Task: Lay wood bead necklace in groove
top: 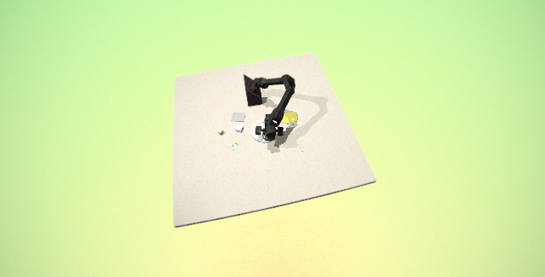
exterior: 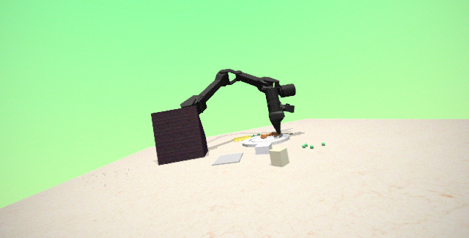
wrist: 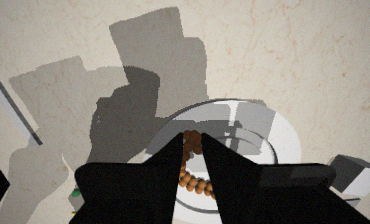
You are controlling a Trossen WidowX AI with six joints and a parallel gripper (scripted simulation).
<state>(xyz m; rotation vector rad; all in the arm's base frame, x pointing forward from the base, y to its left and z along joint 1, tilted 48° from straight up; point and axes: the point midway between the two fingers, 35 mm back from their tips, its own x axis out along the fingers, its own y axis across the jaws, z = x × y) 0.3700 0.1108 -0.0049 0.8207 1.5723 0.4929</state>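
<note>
The round white bead board lies 7 cm behind my gripper tip, 2 cm to the right of it and 1 cm below it. From my gripper tip the other things lie so: thin white strip: 8 cm ahead, 20 cm to the left, 1 cm below; then yellow card: 16 cm behind, 17 cm to the left, 1 cm below; then grey flat plate: 23 cm behind, 21 cm to the right, 1 cm below.
</note>
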